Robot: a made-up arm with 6 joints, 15 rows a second.
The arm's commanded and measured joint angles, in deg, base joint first. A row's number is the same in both.
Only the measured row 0 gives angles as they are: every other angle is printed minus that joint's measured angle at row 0.
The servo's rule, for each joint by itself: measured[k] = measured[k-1] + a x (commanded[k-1-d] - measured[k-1]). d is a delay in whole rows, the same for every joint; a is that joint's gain. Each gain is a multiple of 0.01, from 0.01 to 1. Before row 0 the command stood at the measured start. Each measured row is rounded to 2 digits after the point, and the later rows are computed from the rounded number. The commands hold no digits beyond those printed.
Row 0, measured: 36.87 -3.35 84.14 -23.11 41.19 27.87
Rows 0 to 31, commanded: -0.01 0.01 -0.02 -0.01 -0.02 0.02; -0.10 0.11 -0.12 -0.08 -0.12 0.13; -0.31 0.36 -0.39 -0.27 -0.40 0.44; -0.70 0.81 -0.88 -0.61 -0.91 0.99; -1.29 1.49 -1.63 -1.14 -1.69 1.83; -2.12 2.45 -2.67 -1.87 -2.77 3.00; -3.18 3.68 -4.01 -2.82 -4.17 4.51; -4.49 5.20 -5.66 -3.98 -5.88 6.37; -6.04 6.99 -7.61 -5.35 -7.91 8.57; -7.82 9.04 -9.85 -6.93 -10.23 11.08; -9.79 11.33 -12.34 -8.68 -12.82 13.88; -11.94 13.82 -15.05 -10.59 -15.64 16.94; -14.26 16.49 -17.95 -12.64 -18.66 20.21; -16.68 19.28 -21.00 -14.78 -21.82 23.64; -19.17 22.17 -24.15 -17.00 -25.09 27.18; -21.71 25.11 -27.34 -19.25 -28.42 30.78; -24.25 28.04 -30.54 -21.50 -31.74 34.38; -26.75 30.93 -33.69 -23.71 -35.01 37.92; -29.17 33.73 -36.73 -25.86 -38.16 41.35; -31.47 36.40 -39.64 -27.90 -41.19 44.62; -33.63 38.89 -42.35 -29.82 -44.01 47.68; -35.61 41.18 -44.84 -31.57 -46.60 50.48; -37.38 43.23 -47.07 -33.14 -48.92 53.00; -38.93 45.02 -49.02 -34.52 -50.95 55.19; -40.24 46.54 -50.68 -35.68 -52.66 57.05; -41.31 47.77 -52.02 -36.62 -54.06 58.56; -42.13 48.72 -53.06 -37.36 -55.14 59.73; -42.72 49.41 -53.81 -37.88 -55.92 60.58; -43.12 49.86 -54.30 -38.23 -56.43 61.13; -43.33 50.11 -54.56 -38.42 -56.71 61.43; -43.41 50.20 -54.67 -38.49 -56.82 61.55; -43.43 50.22 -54.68 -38.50 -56.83 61.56
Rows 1 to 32, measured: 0.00 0.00 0.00 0.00 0.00 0.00; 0.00 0.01 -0.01 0.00 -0.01 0.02; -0.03 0.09 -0.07 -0.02 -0.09 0.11; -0.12 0.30 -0.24 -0.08 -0.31 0.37; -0.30 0.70 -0.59 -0.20 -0.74 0.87; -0.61 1.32 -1.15 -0.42 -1.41 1.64; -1.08 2.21 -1.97 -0.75 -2.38 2.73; -1.73 3.37 -3.07 -1.23 -3.65 4.15; -2.59 4.82 -4.47 -1.86 -5.23 5.93; -3.66 6.53 -6.17 -2.66 -7.13 8.04; -4.95 8.51 -8.16 -3.64 -9.33 10.47; -6.45 10.74 -10.42 -4.80 -11.81 13.20; -8.15 13.17 -12.92 -6.13 -14.53 16.19; -10.04 15.79 -15.64 -7.63 -17.46 19.41; -12.10 18.55 -18.53 -9.27 -20.56 22.79; -14.29 21.41 -21.56 -11.05 -23.78 26.30; -16.59 24.33 -24.68 -12.94 -27.07 29.88; -18.96 27.26 -27.84 -14.91 -30.39 33.48; -21.37 30.16 -31.00 -16.93 -33.67 37.03; -23.79 32.98 -34.09 -18.98 -36.86 40.49; -26.17 35.68 -37.09 -21.03 -39.93 43.79; -28.48 38.22 -39.93 -23.05 -42.83 46.90; -30.69 40.56 -42.58 -25.01 -45.51 49.76; -32.76 42.67 -45.00 -26.88 -47.93 52.35; -34.67 44.53 -47.17 -28.64 -50.07 54.62; -36.40 46.12 -49.07 -30.26 -51.91 56.56; -37.92 47.42 -50.66 -31.72 -53.44 58.16; -39.23 48.45 -51.96 -33.02 -54.65 59.42; -40.31 49.21 -52.96 -34.14 -55.55 60.35; -41.18 49.72 -53.68 -35.08 -56.17 60.97; -41.85 50.03 -54.16 -35.85 -56.55 61.34; -42.33 50.16 -54.44 -36.46 -56.74 61.51
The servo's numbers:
d 1
a 0.31 0.79 0.54 0.23 0.71 0.80

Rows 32 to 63, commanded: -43.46 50.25 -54.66 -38.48 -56.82 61.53; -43.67 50.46 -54.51 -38.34 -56.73 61.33; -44.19 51.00 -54.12 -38.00 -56.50 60.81; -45.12 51.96 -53.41 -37.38 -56.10 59.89; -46.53 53.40 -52.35 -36.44 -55.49 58.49; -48.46 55.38 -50.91 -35.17 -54.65 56.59; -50.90 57.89 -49.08 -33.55 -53.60 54.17; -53.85 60.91 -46.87 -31.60 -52.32 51.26; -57.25 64.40 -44.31 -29.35 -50.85 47.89; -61.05 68.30 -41.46 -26.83 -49.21 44.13; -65.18 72.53 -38.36 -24.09 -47.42 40.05; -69.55 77.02 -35.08 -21.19 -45.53 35.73; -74.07 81.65 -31.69 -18.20 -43.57 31.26; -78.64 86.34 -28.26 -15.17 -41.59 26.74; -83.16 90.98 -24.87 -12.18 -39.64 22.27; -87.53 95.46 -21.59 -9.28 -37.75 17.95; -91.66 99.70 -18.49 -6.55 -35.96 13.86; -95.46 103.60 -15.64 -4.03 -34.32 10.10; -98.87 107.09 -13.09 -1.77 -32.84 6.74; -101.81 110.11 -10.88 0.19 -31.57 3.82; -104.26 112.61 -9.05 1.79 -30.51 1.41; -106.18 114.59 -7.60 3.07 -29.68 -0.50; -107.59 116.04 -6.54 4.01 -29.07 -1.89; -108.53 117.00 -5.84 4.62 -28.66 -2.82; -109.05 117.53 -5.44 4.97 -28.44 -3.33; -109.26 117.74 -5.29 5.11 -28.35 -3.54; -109.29 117.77 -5.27 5.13 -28.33 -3.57; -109.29 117.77 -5.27 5.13 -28.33 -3.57; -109.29 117.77 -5.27 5.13 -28.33 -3.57; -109.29 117.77 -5.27 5.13 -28.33 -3.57; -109.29 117.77 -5.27 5.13 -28.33 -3.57; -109.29 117.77 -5.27 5.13 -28.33 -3.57
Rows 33 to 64, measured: -42.67 50.21 -54.57 -36.93 -56.80 61.55; -42.91 50.24 -54.62 -37.29 -56.81 61.53; -43.15 50.41 -54.56 -37.53 -56.75 61.37; -43.47 50.88 -54.32 -37.64 -56.57 60.92; -43.98 51.73 -53.83 -37.58 -56.24 60.10; -44.77 53.05 -53.03 -37.32 -55.71 58.81; -45.91 54.89 -51.89 -36.83 -54.96 57.03; -47.46 57.26 -50.37 -36.08 -53.99 54.74; -49.44 60.14 -48.48 -35.05 -52.80 51.96; -51.86 63.51 -46.23 -33.74 -51.42 48.70; -54.71 67.29 -43.65 -32.15 -49.85 45.04; -57.96 71.43 -40.79 -30.30 -48.12 41.05; -61.55 75.85 -37.71 -28.20 -46.28 36.79; -65.43 80.43 -34.46 -25.90 -44.36 32.37; -69.53 85.10 -31.11 -23.43 -42.39 27.87; -73.76 89.75 -27.74 -20.84 -40.44 23.39; -78.03 94.26 -24.42 -18.18 -38.53 19.04; -82.26 98.56 -21.22 -15.51 -36.71 14.90; -86.35 102.54 -18.21 -12.87 -35.01 11.06; -90.23 106.13 -15.45 -10.32 -33.47 7.60; -93.82 109.27 -12.98 -7.90 -32.12 4.58; -97.06 111.91 -10.86 -5.67 -30.98 2.04; -99.89 114.03 -9.10 -3.66 -30.06 0.01; -102.28 115.62 -7.72 -1.90 -29.36 -1.51; -104.22 116.71 -6.70 -0.40 -28.86 -2.56; -105.72 117.36 -6.02 0.84 -28.56 -3.18; -106.82 117.66 -5.63 1.82 -28.41 -3.47; -107.59 117.75 -5.44 2.58 -28.35 -3.55; -108.12 117.77 -5.35 3.17 -28.34 -3.57; -108.48 117.77 -5.31 3.62 -28.33 -3.57; -108.73 117.77 -5.29 3.97 -28.33 -3.57; -108.90 117.77 -5.28 4.24 -28.33 -3.57
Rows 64 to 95, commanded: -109.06 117.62 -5.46 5.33 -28.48 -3.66; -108.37 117.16 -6.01 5.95 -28.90 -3.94; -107.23 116.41 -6.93 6.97 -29.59 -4.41; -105.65 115.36 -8.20 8.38 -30.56 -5.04; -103.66 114.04 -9.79 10.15 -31.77 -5.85; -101.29 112.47 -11.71 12.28 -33.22 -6.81; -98.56 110.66 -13.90 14.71 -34.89 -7.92; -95.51 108.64 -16.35 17.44 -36.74 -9.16; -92.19 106.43 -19.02 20.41 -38.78 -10.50; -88.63 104.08 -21.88 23.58 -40.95 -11.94; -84.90 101.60 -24.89 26.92 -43.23 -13.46; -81.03 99.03 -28.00 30.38 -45.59 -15.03; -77.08 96.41 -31.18 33.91 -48.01 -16.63; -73.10 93.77 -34.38 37.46 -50.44 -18.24; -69.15 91.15 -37.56 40.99 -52.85 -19.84; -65.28 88.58 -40.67 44.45 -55.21 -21.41; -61.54 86.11 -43.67 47.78 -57.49 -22.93; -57.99 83.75 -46.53 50.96 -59.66 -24.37; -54.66 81.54 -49.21 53.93 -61.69 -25.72; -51.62 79.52 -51.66 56.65 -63.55 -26.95; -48.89 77.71 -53.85 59.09 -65.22 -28.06; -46.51 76.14 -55.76 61.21 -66.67 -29.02; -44.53 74.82 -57.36 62.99 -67.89 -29.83; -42.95 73.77 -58.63 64.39 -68.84 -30.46; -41.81 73.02 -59.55 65.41 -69.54 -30.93; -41.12 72.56 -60.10 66.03 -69.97 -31.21; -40.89 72.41 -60.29 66.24 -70.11 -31.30; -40.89 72.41 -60.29 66.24 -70.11 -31.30; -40.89 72.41 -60.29 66.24 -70.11 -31.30; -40.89 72.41 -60.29 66.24 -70.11 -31.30; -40.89 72.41 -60.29 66.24 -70.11 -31.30; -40.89 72.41 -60.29 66.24 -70.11 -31.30
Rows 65 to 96, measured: -109.02 117.77 -5.27 4.44 -28.33 -3.57; -109.03 117.65 -5.37 4.64 -28.44 -3.64; -108.83 117.26 -5.72 4.94 -28.77 -3.88; -108.33 116.59 -6.37 5.41 -29.35 -4.30; -107.50 115.62 -7.36 6.09 -30.21 -4.89; -106.31 114.37 -8.67 7.02 -31.32 -5.66; -104.75 112.87 -10.31 8.23 -32.67 -6.58; -102.83 111.12 -12.25 9.72 -34.25 -7.65; -100.56 109.16 -14.46 11.50 -36.02 -8.86; -97.97 107.00 -16.92 13.55 -37.98 -10.17; -95.07 104.69 -19.60 15.86 -40.09 -11.59; -91.92 102.25 -22.46 18.40 -42.32 -13.09; -88.54 99.71 -25.45 21.16 -44.64 -14.64; -84.99 97.10 -28.54 24.09 -47.03 -16.23; -81.30 94.47 -31.69 27.17 -49.45 -17.84; -77.53 91.85 -34.86 30.35 -51.86 -19.44; -73.73 89.27 -38.00 33.59 -54.24 -21.02; -69.95 86.77 -41.06 36.85 -56.55 -22.55; -66.24 84.38 -44.01 40.10 -58.76 -24.01; -62.65 82.14 -46.82 43.28 -60.84 -25.38; -59.23 80.07 -49.43 46.36 -62.76 -26.64; -56.02 78.21 -51.82 49.29 -64.51 -27.78; -53.07 76.57 -53.95 52.03 -66.04 -28.77; -50.42 75.19 -55.79 54.55 -67.35 -29.62; -48.10 74.07 -57.32 56.81 -68.41 -30.29; -46.15 73.24 -58.52 58.79 -69.21 -30.80; -44.59 72.70 -59.37 60.46 -69.75 -31.13; -43.44 72.47 -59.87 61.79 -70.01 -31.27; -42.65 72.42 -60.10 62.81 -70.08 -31.29; -42.10 72.41 -60.20 63.60 -70.10 -31.30; -41.72 72.41 -60.25 64.21 -70.11 -31.30; -41.46 72.41 -60.27 64.68 -70.11 -31.30
